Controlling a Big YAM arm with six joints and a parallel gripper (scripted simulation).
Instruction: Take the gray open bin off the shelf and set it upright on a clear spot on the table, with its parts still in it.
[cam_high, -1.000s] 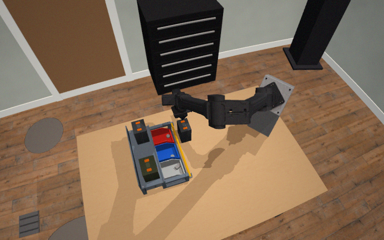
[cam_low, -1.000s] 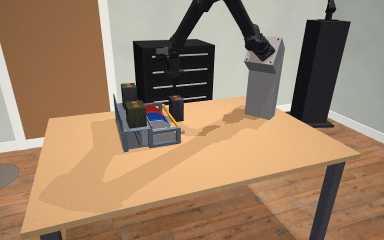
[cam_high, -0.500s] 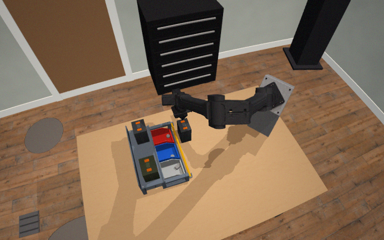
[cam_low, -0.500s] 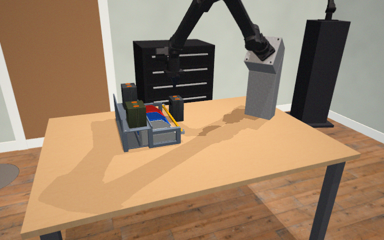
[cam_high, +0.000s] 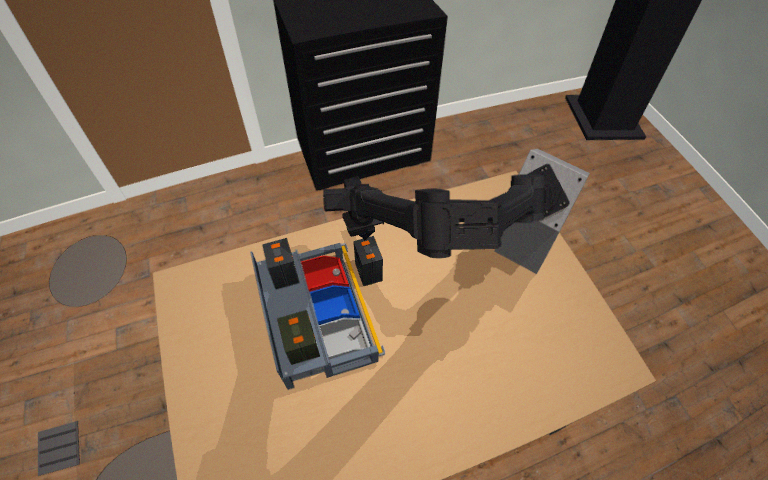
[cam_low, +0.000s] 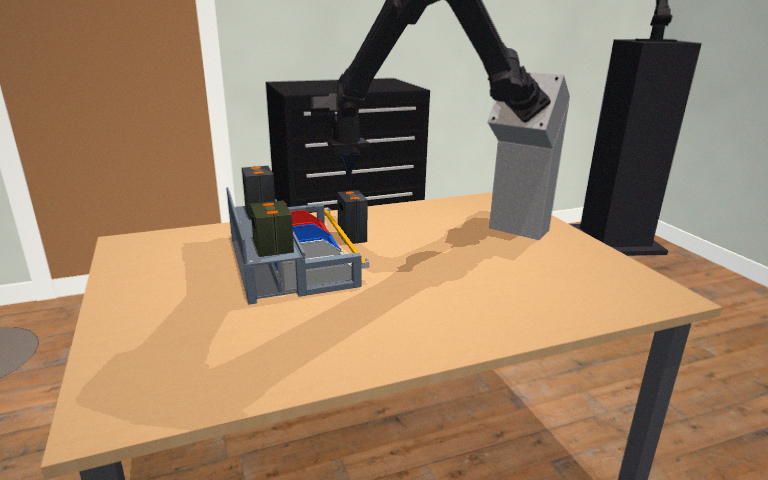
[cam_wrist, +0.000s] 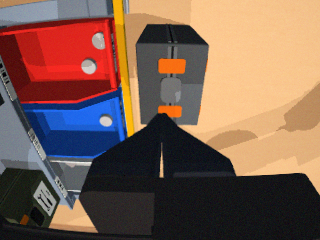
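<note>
Right now the yellow bar is 20 mm ahead of my hand, 120 mm to the left of it and 140 mm below it. The rest, counted from my hand: blue bin: 120 mm ahead, 150 mm to the left, 150 mm below; gray open bin: 90 mm ahead, 250 mm to the left, 150 mm below; red bin: 150 mm ahead, 40 mm to the left, 150 mm below.
</note>
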